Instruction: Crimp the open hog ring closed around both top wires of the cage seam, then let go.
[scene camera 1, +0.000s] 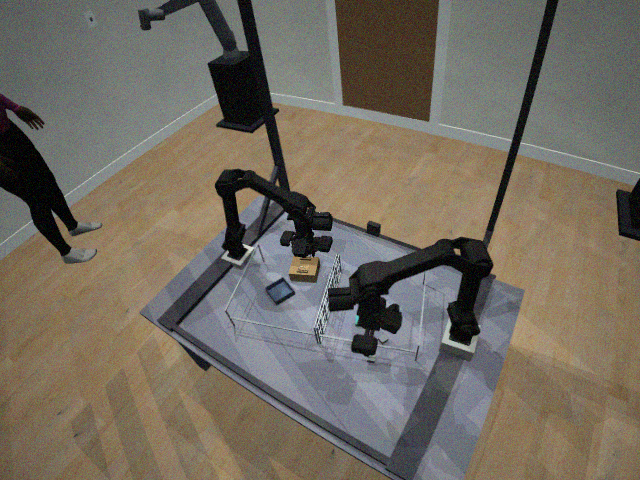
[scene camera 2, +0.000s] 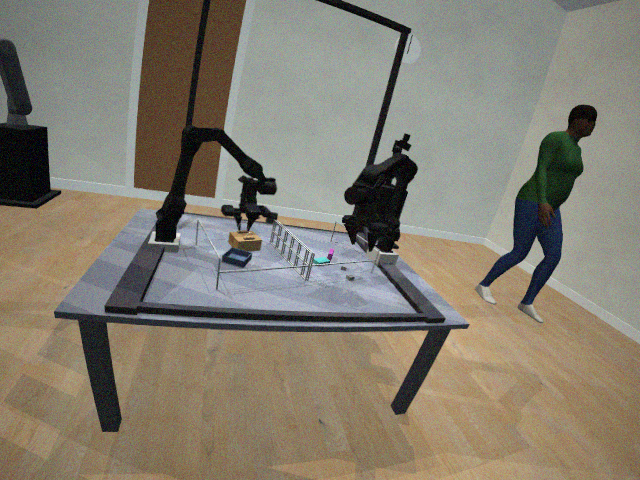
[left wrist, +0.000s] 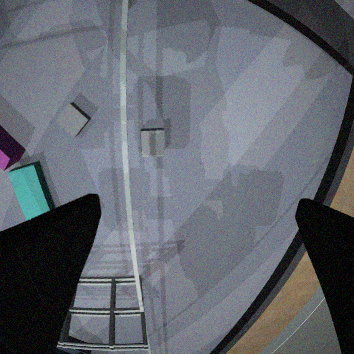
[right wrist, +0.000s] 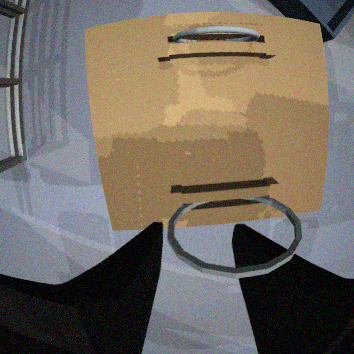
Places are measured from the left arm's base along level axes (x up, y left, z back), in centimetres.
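Pixels of known places: left gripper, fingertip midpoint: (scene camera 2: 361, 247) (left wrist: 203, 207); right gripper, fingertip midpoint: (scene camera 1: 309, 255) (scene camera 2: 243, 231) (right wrist: 198, 232); left arm's base, link origin: (scene camera 1: 461, 333) (scene camera 2: 383, 249); right arm's base, link origin: (scene camera 1: 237, 252) (scene camera 2: 165, 238).
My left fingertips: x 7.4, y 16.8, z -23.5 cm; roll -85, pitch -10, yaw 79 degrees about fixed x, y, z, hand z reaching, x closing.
Note:
For each thing: its middle in the pictures, then the offset to it from my left fingertips.
- tall wire lattice, body centre: (scene camera 1: 328, 297) (scene camera 2: 289, 247) dx -8.2, dy -14.6, dz -20.8 cm
- grey hog ring, body centre: (right wrist: 234, 224) dx -6.8, dy -27.4, dz -36.8 cm
- tan block, body centre: (right wrist: 213, 116) (scene camera 1: 304, 268) (scene camera 2: 245, 240) dx -10.8, dy -24.4, dz -35.9 cm
- second ring, body centre: (right wrist: 216, 36) dx -7.8, dy -21.7, dz -34.9 cm
- dark blue tray, body centre: (left wrist: 64, 347) (scene camera 2: 237, 257) (scene camera 1: 280, 290) dx -12.2, dy -12.6, dz -40.1 cm
- teal block, body centre: (left wrist: 32, 192) (scene camera 2: 321, 261) dx -12.8, dy -13.1, dz -7.1 cm
- magenta block, body centre: (scene camera 2: 330, 255) dx -11.8, dy -17.2, dz -1.8 cm
The cage seam stands upright mid-table as a tall wire lattice (scene camera 1: 328, 304) (scene camera 2: 293, 237). Part of the lattice shows at the bottom of the left wrist view and at the left edge of the right wrist view. A grey hog ring (right wrist: 233, 273) stands at the near slot of a tan block (scene camera 1: 303, 272) (scene camera 2: 245, 241) (right wrist: 200, 100). A second ring (right wrist: 217, 30) stands in the far slot. My right gripper (scene camera 1: 306, 254) (scene camera 2: 244, 228) (right wrist: 198, 232) is partly open at the near ring, which overlaps its right finger in the wrist view. My left gripper (scene camera 1: 377, 330) (left wrist: 203, 207) is wide open and empty, above the table.
A dark blue tray (scene camera 1: 279, 290) (scene camera 2: 237, 257) lies beside the tan block. Thin pale rods (scene camera 1: 273, 323) (left wrist: 125, 100) run out from the lattice. A teal block (scene camera 2: 321, 260) (left wrist: 30, 190), a magenta block (scene camera 2: 330, 253) (left wrist: 7, 150) and small grey blocks (scene camera 2: 350, 277) (left wrist: 152, 142) lie right of the lattice in scene camera 2.

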